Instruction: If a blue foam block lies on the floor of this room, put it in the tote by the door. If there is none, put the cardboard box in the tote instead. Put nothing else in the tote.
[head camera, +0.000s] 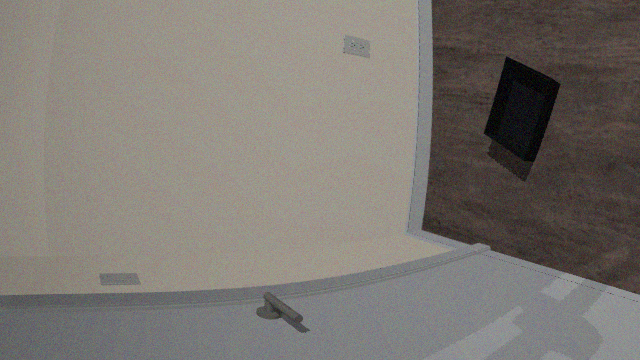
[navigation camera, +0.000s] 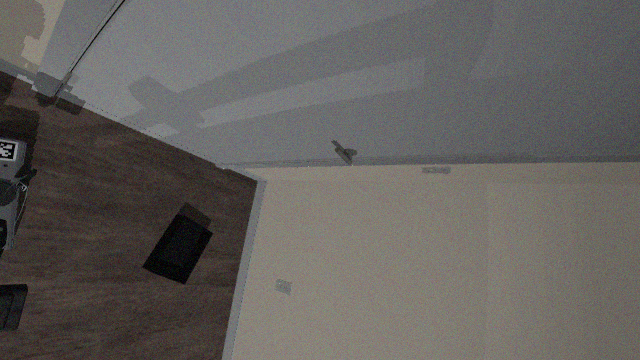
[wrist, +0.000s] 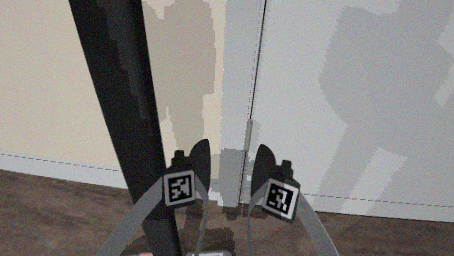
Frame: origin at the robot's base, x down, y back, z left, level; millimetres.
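Seen in the pictures: gripper, fingertip midpoint: (navigation camera: 12, 158) (wrist: 232, 159).
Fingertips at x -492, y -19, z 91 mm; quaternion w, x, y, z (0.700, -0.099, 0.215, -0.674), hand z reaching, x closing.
Note:
Offsets run from my fingertips to a thing's top centre. "*": to the spot under its first point.
The tote @[dx +391, dy -632, dz -351 mm] (head camera: 524, 112) (navigation camera: 180, 247) is a black, open-topped box on the wood floor, near the wall and the door. Its inside is very dark and looks bare. The door (head camera: 200, 325) (navigation camera: 375, 110) (wrist: 300, 100) is pale grey with a lever handle @[* dx -440, dy -700, dz +116 mm] (head camera: 282, 307) (navigation camera: 344, 151). My gripper (wrist: 232, 159) is open in the wrist view, with no object between its fingers, and it faces the hinge side of the door. The tote does not show in the wrist view. No blue foam block and no cardboard box can be made out in these views.
A cream wall (head camera: 225, 140) (navigation camera: 425, 260) with an outlet @[dx +34, dy -1098, dz -592 mm] (head camera: 356, 46) (navigation camera: 283, 286) meets the door wall at a corner beyond the tote. Part of my wrist (navigation camera: 7, 155) shows at the left edge of the navigation view. A dark object (navigation camera: 14, 307) is cut off below it.

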